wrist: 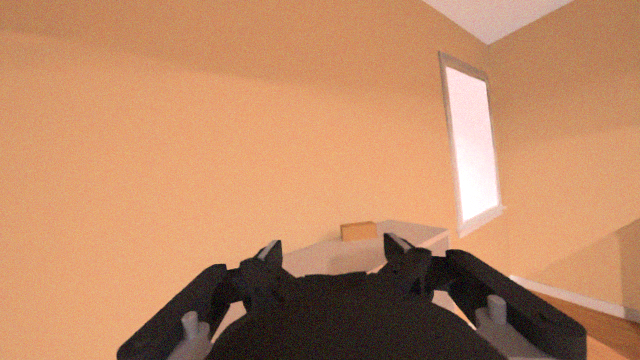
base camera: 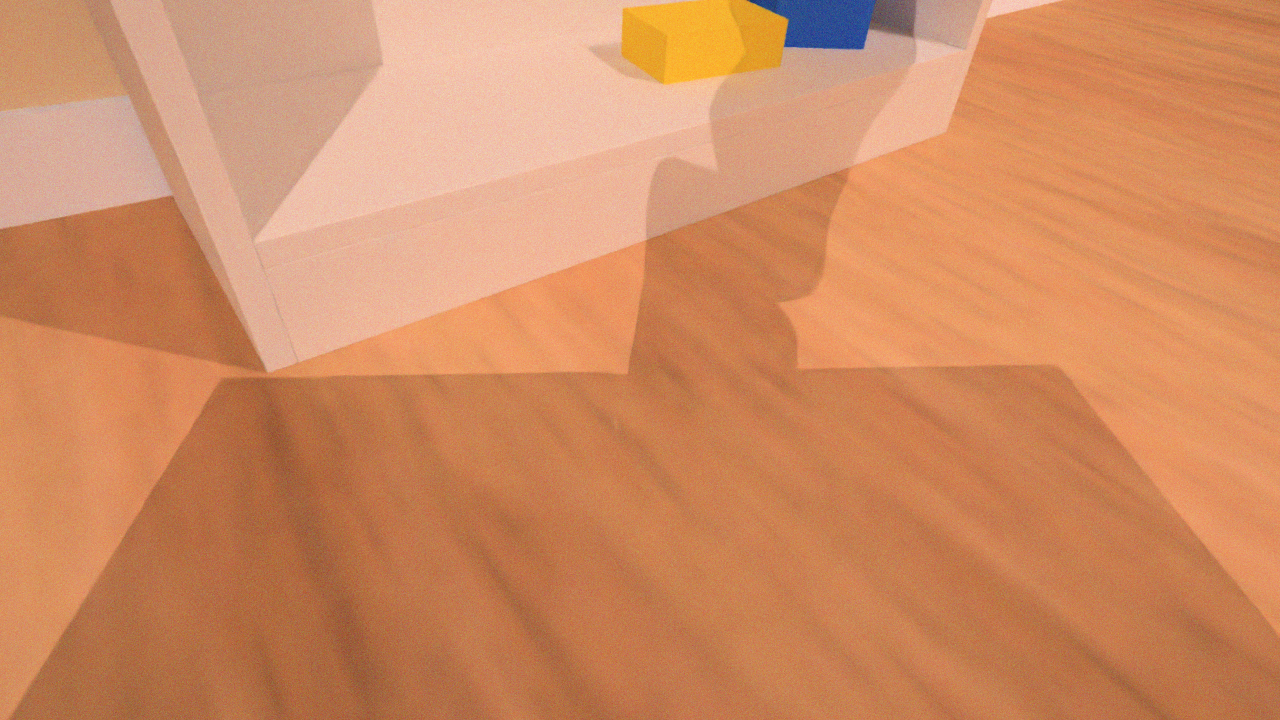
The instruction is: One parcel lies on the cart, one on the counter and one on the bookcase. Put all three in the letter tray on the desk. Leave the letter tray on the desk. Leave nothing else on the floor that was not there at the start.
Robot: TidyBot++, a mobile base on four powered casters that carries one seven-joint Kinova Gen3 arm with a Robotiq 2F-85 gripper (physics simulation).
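Frame: origin at the arm's base, x ahead, y left, z up, level; metres.
Seen in the pictures: gripper, between the fingertips: (wrist: 332, 247).
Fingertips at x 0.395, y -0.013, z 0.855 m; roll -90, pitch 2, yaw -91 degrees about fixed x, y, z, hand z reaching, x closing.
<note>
Offsets run from my fingertips to a thing's top centre. "*": to the spot under its first point. Level surfaces: height alone.
A brown box-shaped parcel @(0.139 m down, 0.554 m ahead, 0.107 m right) (wrist: 358, 231) lies on the top board of the white bookcase (wrist: 320, 256) (base camera: 465, 205), near the wall, in the wrist view. My gripper (wrist: 332, 247) is open and empty. Its fingertips stand apart in front of the bookcase top in the wrist view, with the parcel appearing beyond them, a little toward the right finger. The gripper's body hides the lower part of the bookcase. The cart, the counter, the desk and the letter tray do not show in these views.
In the base camera view a yellow block @(1.106 m down, 0.475 m ahead, 0.125 m right) (base camera: 702, 42) and a blue object @(* 1.124 m down, 0.523 m ahead, 0.268 m right) (base camera: 827, 22) stand on the bookcase's bottom shelf. The bookcase's left corner meets the wooden floor @(1.251 m down) (base camera: 626, 537) close ahead of the base. A wall with a window (wrist: 472, 145) rises behind the bookcase.
</note>
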